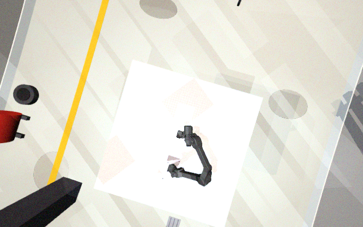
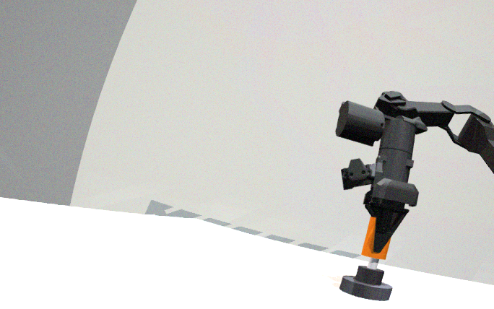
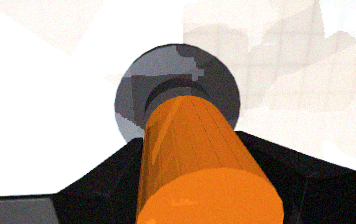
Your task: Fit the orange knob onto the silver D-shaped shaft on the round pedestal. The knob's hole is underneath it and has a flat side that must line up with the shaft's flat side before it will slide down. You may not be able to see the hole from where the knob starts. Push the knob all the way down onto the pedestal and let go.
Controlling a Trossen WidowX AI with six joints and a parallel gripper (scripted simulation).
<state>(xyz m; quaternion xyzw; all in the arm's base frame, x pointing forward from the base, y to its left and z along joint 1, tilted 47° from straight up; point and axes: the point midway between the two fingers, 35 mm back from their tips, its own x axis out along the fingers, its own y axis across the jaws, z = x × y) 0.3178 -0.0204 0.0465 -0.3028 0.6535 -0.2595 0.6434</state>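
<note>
The orange knob lies 3 cm above my gripper tip. The rest, counted from my gripper tip: dark round pedestal (4 cm below).
</note>
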